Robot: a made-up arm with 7 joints.
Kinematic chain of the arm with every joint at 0, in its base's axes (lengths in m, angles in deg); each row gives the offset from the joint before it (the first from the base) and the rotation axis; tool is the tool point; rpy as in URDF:
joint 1: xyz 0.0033 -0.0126 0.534 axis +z
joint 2: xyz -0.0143 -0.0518 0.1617 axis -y
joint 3: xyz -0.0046 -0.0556 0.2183 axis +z
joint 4: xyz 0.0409 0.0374 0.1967 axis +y
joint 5: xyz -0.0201 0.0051 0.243 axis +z
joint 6: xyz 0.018 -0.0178 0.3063 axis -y
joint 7: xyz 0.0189 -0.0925 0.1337 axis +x
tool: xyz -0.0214 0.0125 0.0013 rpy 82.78 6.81 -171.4
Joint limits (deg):
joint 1: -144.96..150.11
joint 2: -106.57..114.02
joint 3: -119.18..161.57
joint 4: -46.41..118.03
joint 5: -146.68..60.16
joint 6: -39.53..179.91
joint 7: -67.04..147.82
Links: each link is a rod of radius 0.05 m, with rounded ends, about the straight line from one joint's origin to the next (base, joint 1, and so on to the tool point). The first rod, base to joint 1, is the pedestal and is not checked.
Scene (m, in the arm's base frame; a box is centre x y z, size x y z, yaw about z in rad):
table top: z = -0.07
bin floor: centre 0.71 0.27 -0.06 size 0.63 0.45 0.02 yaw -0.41
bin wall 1: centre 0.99 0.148 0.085 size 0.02 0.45 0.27 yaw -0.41
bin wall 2: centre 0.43 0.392 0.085 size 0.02 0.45 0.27 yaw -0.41
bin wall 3: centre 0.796 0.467 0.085 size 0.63 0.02 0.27 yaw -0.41
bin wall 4: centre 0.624 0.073 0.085 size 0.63 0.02 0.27 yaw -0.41
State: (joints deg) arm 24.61 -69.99 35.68 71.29 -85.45 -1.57 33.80
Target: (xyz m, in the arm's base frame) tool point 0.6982 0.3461 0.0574
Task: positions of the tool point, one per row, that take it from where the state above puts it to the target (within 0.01 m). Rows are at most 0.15 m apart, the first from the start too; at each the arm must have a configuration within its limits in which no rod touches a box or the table.
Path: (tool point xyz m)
1: 0.6990 0.4801 0.4157
2: 0.6982 0.3462 0.3725
3: 0.7165 0.3521 0.2693
4: 0.7159 0.3521 0.1619
5: 0.6982 0.3460 0.0574

